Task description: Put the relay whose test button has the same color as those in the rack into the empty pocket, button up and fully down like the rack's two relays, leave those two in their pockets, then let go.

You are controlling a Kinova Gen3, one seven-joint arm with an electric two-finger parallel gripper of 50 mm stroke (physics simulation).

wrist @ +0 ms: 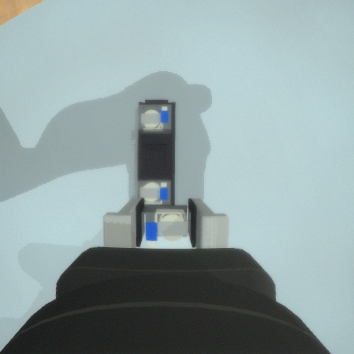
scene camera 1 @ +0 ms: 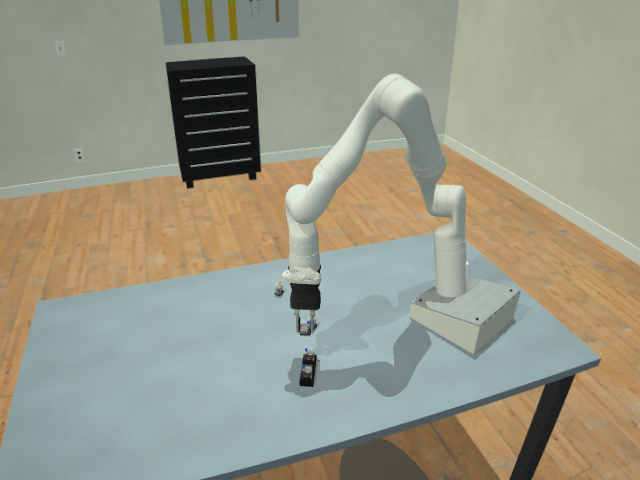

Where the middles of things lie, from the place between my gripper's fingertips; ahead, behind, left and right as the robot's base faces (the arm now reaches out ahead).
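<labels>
Black rack (wrist: 155,151): 40 mm to the left of my hand, 100 mm below it. Blue-button relay (wrist: 162,226): 10 mm to the right of my hand.
</labels>
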